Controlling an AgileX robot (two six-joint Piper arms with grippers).
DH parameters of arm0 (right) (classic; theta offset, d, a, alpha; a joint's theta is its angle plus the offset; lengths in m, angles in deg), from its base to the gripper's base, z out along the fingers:
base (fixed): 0 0 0 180
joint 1: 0 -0.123 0 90
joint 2: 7.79 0 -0.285 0
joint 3: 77.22 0 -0.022 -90
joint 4: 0 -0.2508 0 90
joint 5: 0 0 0.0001 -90
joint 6: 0 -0.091 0 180
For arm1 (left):
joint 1: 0 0.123 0 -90
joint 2: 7.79 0 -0.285 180
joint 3: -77.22 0 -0.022 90
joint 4: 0 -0.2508 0 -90
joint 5: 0 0 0.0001 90
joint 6: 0 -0.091 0 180
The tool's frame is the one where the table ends.
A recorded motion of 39 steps. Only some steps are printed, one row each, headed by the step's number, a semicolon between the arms.
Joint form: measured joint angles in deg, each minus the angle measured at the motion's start. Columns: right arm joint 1, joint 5, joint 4, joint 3, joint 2, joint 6; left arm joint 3, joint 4, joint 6, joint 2, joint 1, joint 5.
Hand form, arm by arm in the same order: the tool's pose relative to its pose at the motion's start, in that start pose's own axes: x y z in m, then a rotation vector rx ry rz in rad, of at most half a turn. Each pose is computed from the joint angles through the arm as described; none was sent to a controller.
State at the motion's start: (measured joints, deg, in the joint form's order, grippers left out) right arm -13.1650 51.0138 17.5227 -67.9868 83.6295 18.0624; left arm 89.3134 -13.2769 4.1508 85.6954 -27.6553 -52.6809
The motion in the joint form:
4: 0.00 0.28 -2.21 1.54 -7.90 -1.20; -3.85 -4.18 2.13 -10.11 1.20 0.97
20: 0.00 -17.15 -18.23 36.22 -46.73 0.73; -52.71 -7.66 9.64 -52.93 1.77 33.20
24: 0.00 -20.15 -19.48 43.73 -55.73 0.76; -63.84 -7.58 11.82 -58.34 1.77 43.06
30: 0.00 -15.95 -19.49 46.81 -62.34 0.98; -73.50 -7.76 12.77 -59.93 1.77 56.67
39: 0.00 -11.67 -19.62 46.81 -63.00 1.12; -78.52 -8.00 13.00 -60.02 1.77 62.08
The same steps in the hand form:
4: 0.0133 -0.0008 -0.0409 0.0206 -0.1000 0.0695; 0.0116 0.0209 -0.0586 -0.0798 -0.1246 -0.0283
20: 0.1384 0.0814 -0.0802 -0.0344 -0.5162 0.2420; 0.1829 0.0067 -0.1160 -0.0168 -0.5828 -0.0682
24: 0.1661 0.0996 -0.0746 -0.0162 -0.5921 0.2648; 0.2186 -0.0052 -0.0972 0.0423 -0.6520 -0.0817
30: 0.1870 0.1120 -0.0731 -0.0215 -0.5824 0.2582; 0.2436 -0.0187 -0.0761 0.1181 -0.7422 -0.0689
39: 0.1926 0.1160 -0.0716 -0.0502 -0.5264 0.2495; 0.2598 -0.0256 -0.0628 0.1518 -0.7477 -0.0599

